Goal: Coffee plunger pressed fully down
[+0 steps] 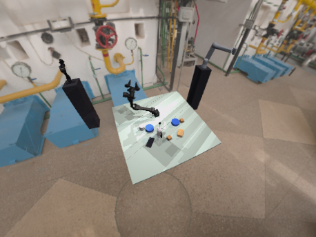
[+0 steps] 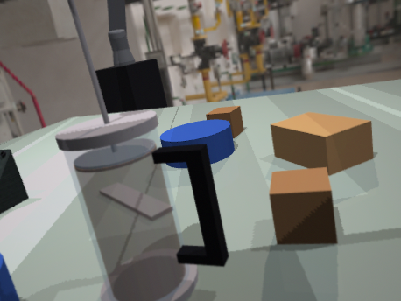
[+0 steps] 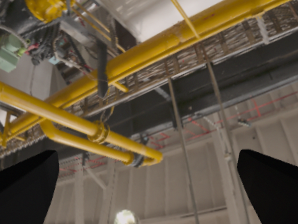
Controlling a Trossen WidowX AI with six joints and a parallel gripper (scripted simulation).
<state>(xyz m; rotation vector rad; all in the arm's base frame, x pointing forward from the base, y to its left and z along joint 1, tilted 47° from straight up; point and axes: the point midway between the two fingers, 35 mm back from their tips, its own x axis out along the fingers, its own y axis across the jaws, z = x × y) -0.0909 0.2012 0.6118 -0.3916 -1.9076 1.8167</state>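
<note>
Now: gripper tip 43 cm short of the coffee press, 23 cm to the right of it and 51 cm above it. Also, from my gripper tip: tan box: 48 cm ahead, 52 cm to the left, 62 cm below; grey cylinder: 25 cm ahead, 2 cm to the left, 61 cm below.
</note>
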